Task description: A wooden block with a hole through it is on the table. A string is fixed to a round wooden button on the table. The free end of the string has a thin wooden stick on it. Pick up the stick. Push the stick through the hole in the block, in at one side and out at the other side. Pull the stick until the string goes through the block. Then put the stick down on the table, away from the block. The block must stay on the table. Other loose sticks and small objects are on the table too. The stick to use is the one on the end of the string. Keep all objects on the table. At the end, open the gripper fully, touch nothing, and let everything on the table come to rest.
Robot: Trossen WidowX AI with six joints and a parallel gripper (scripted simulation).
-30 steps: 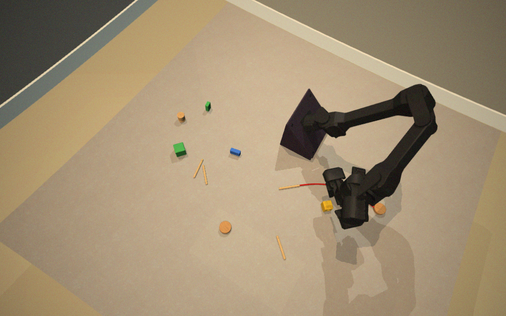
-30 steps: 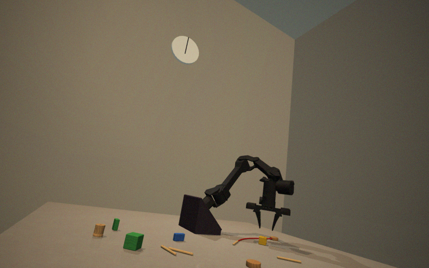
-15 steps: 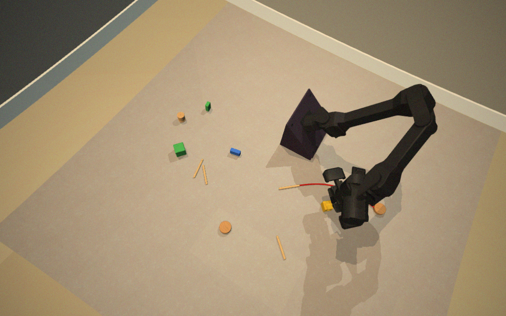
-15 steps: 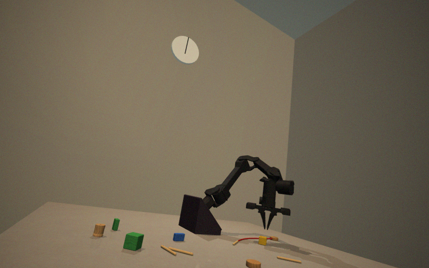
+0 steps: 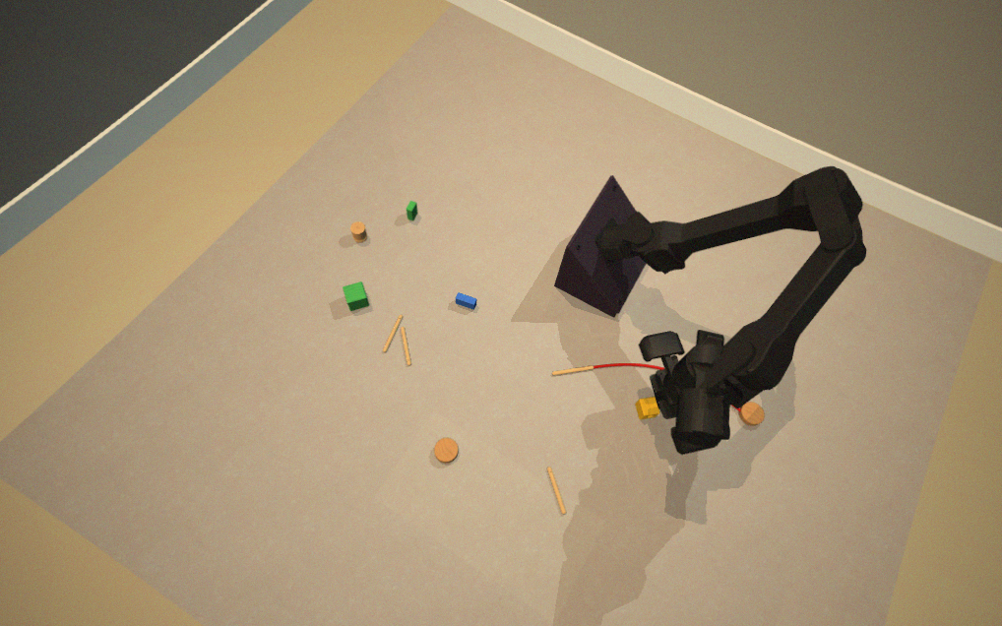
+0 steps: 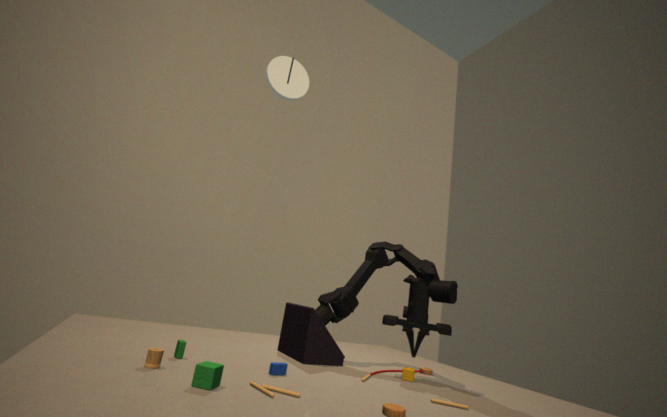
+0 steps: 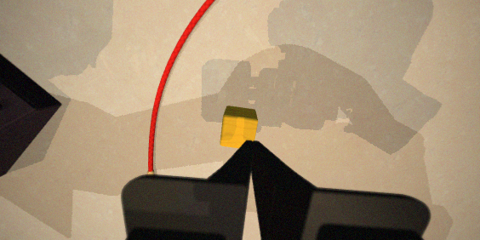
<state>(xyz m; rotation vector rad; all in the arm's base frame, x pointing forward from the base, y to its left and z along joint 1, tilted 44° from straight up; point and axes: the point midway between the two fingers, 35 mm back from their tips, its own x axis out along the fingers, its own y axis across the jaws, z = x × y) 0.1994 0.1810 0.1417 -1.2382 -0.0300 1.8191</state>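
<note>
My gripper tip is 10 mm to the left of the yellow wooden block and 50 mm above it. The rest, counted from my gripper tip: green cube 140 mm ahead, 560 mm to the right, 40 mm below; blue block 20 mm ahead, 390 mm to the right, 50 mm below; thin stick 140 mm to the right, 60 mm below.
</note>
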